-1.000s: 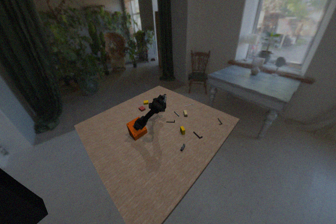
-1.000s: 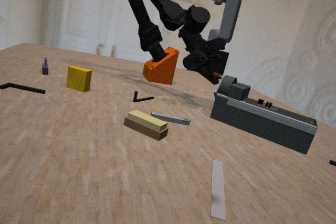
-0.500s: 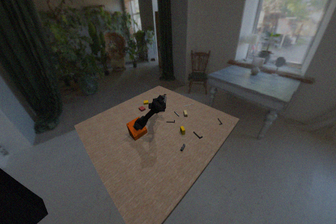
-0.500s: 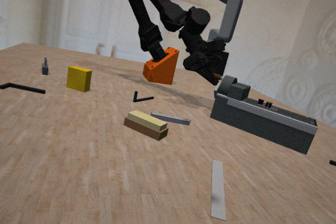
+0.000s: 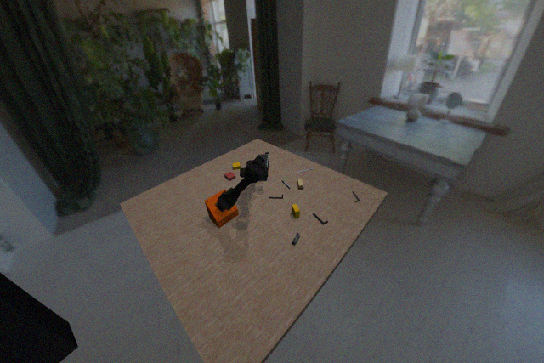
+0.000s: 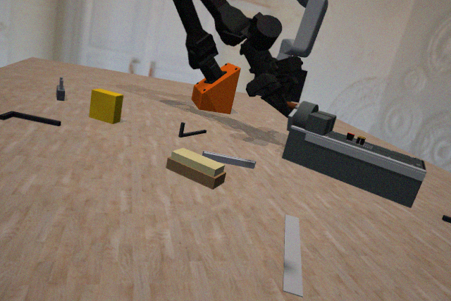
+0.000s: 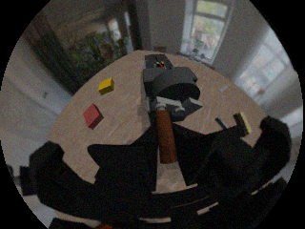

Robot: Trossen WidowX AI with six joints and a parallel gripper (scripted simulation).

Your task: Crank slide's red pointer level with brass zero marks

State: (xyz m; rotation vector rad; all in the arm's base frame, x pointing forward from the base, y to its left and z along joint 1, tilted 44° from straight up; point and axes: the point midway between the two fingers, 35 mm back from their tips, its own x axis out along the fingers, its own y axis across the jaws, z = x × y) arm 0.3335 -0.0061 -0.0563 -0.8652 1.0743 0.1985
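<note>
Now: gripper tip 13 cm short of the red pointer and 6 cm to the right of it. From my gripper tip the other things lie so: brown crank handle 2 cm behind, 2 cm above, 1 cm to the right; red block 22 cm to the left, 7 cm below, 6 cm behind; grey bar 19 cm to the right, 10 cm ahead, 7 cm below.
</note>
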